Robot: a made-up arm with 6 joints. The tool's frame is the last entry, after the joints. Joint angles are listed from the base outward. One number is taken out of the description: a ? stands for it. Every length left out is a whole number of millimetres.
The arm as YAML. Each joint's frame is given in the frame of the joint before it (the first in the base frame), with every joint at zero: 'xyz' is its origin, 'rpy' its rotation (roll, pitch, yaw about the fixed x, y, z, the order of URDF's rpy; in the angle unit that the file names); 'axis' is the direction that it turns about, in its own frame. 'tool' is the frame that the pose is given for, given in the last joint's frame.
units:
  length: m
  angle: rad
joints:
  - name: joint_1
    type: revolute
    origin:
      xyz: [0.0, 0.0, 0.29]
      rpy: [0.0, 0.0, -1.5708]
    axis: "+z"
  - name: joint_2
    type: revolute
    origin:
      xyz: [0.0, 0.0, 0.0]
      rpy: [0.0, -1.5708, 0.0]
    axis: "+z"
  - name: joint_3
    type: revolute
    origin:
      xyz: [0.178, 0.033, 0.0]
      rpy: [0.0, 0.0, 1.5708]
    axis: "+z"
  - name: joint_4
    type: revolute
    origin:
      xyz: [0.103, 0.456, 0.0]
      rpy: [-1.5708, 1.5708, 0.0]
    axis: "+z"
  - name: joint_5
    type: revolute
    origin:
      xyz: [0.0, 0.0, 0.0]
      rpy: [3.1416, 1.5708, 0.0]
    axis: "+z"
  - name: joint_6
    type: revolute
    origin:
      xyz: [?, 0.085, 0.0]
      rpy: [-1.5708, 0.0, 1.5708]
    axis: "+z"
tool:
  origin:
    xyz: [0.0, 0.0, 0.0]
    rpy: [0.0, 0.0, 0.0]
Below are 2 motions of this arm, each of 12 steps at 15 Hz.
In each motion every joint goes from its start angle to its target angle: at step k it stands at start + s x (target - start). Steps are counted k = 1, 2, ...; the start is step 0. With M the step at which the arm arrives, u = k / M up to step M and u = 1 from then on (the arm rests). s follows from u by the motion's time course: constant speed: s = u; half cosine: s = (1 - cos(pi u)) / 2; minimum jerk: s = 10 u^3 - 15 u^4 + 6 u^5.
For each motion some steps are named. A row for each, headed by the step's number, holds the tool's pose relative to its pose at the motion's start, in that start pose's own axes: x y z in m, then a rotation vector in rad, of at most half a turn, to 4 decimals.
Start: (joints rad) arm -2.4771 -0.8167 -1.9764 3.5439 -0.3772 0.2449
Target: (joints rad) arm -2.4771 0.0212 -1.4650 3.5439 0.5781 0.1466
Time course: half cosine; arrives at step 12
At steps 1, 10, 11, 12:
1: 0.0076 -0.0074 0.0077 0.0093 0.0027 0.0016
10: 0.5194 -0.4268 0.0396 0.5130 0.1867 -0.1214
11: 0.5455 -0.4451 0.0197 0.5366 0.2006 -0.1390
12: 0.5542 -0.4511 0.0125 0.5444 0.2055 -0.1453

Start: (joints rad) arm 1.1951 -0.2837 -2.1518 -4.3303 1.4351 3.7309
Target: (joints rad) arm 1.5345 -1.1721 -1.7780 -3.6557 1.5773 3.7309
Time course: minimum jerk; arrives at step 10
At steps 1, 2, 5, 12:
1: 0.0038 0.0018 0.0018 -0.0044 0.0085 -0.0023
2: 0.0261 0.0121 0.0116 -0.0297 0.0576 -0.0152
5: 0.2417 0.0865 0.0471 -0.2517 0.5110 -0.1232
12: 0.4815 0.1234 -0.0245 -0.4933 1.0445 -0.2342

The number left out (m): -0.108
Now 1 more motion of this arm.
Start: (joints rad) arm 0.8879 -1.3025 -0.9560 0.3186 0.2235 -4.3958
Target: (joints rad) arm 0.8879 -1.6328 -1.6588 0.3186 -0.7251 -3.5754
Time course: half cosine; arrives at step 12
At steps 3, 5, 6, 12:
3: -0.0486 -0.0676 -0.0694 0.2456 -0.1477 0.1120
5: -0.1072 -0.1446 -0.2036 0.5848 -0.4329 0.2847
6: -0.1305 -0.1721 -0.2916 0.7576 -0.6289 0.3791
12: -0.1390 -0.1565 -0.6406 1.2323 -1.5812 0.6252

